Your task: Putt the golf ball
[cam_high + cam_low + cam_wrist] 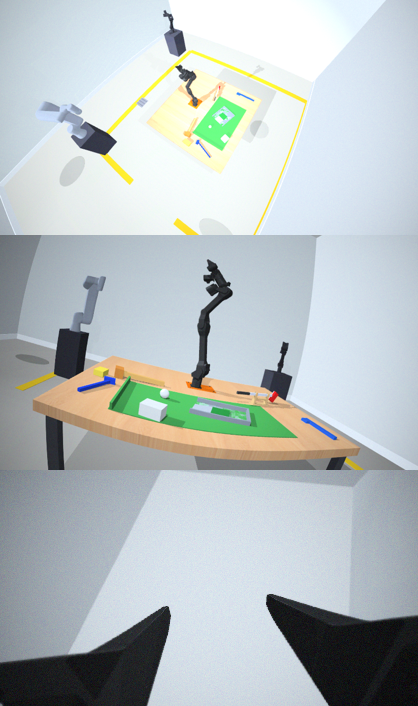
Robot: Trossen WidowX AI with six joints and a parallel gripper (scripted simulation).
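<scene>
Right now my gripper tip is 730 mm above the red putter, 420 mm to the right of it and 250 mm short of it. Also, from my gripper tip: white golf ball (760 mm below, 450 mm ahead, 100 mm to the right); then wooden stand (760 mm below, 440 mm to the left, 250 mm ahead); then yellow cube (770 mm below, 460 mm to the right, 310 mm ahead).
</scene>
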